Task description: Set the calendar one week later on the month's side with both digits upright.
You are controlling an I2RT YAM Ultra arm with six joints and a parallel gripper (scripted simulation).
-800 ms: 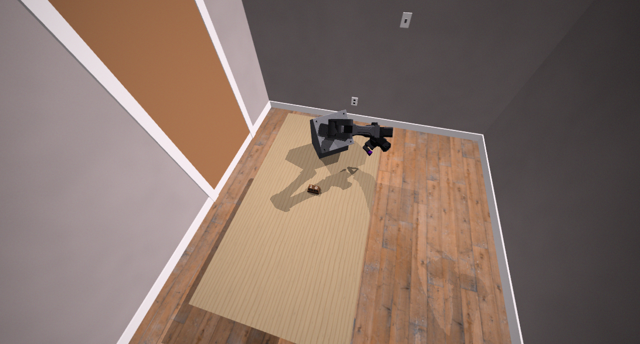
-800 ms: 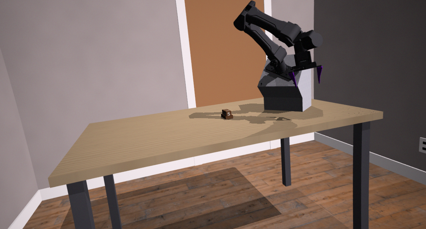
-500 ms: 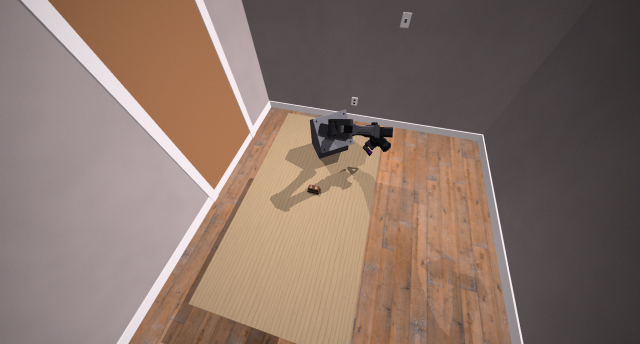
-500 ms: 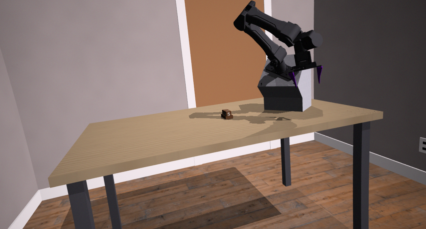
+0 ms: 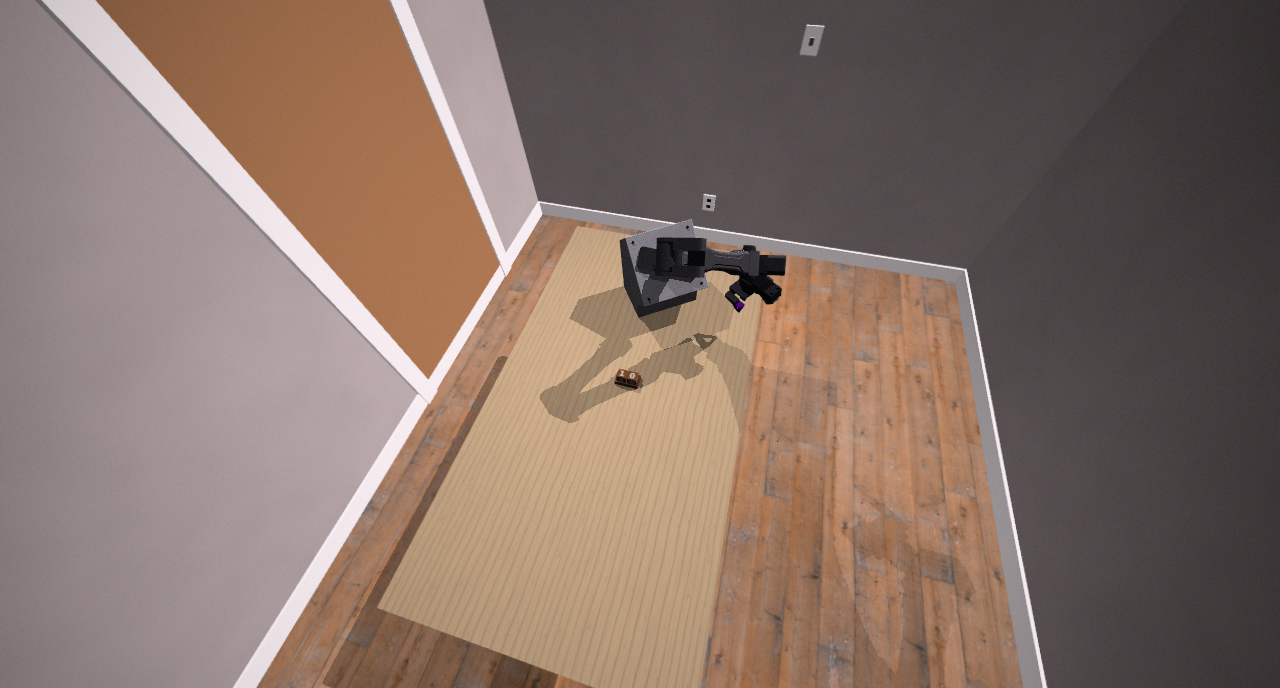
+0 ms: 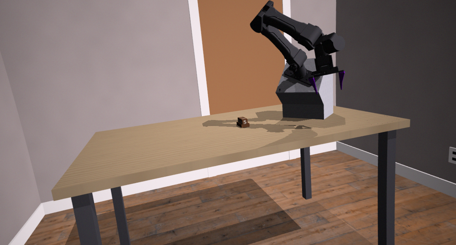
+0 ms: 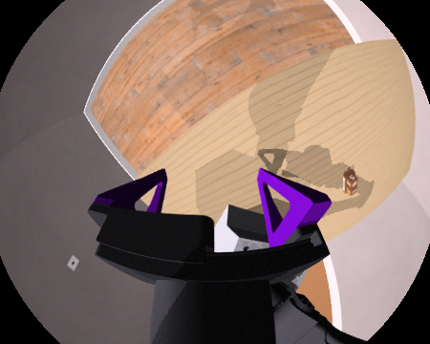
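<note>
The brown tray lies 33 cm to the right of my hand, 28 cm ahead of it and 17 cm below it.
</note>
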